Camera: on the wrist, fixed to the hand. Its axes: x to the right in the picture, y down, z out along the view.
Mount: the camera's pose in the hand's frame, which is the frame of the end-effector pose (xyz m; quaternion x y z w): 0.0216 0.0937 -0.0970 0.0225 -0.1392 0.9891 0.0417
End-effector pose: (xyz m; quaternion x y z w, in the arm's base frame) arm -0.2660 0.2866 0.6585 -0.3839 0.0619 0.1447 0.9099
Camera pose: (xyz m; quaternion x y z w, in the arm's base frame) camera -0.2747 0.2839 0.5222 -0.0858 -0.2589 -0.9581 0.0879
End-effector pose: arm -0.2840 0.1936 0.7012 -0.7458 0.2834 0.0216 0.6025
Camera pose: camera -0.3379 0.0860 0.6366 0.2658 0.6661 0.6943 0.0600
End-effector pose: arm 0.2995 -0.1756 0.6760 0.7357 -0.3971 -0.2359 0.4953
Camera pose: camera 0.3509 -0.1589 0.8015 -0.3838 -0.8186 0.3866 0.1822
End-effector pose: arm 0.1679 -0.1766 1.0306 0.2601 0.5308 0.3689 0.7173
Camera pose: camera 0.0553 -0.1055 1.0607 -0.6034 0.3267 -0.6767 0.2669
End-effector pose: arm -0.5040 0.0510 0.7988 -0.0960 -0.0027 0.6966 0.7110
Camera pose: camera -0.5828 0.0606 0.6876 -0.1063 -0.0115 -0.7457 0.6576
